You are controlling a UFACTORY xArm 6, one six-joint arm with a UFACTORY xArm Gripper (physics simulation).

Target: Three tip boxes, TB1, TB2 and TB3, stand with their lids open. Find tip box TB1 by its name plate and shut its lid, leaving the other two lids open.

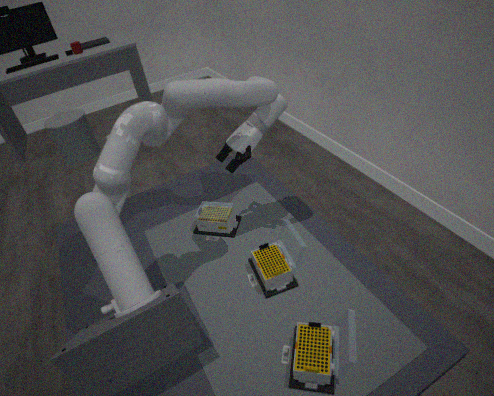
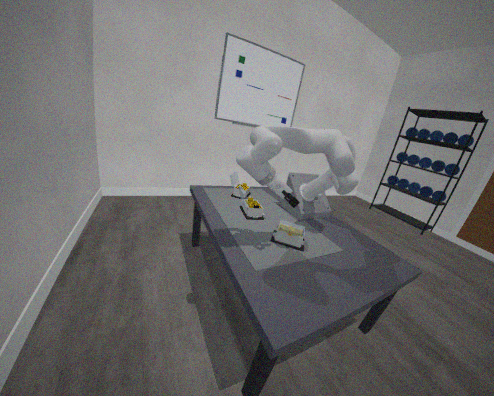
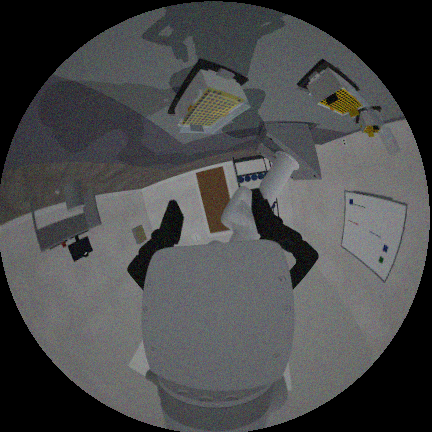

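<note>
Three tip boxes with yellow racks stand on the grey mat; their small white name plates are too blurred to read. The first tip box has its clear lid down over the rack. The middle tip box has its clear lid standing open. The far tip box also has its lid open. My gripper is open and empty, raised above the table and apart from the first box.
The mat lies on the dark table. The arm's grey base block stands at the table's side. A desk with a monitor, a whiteboard and a black shelf rack are away from the table.
</note>
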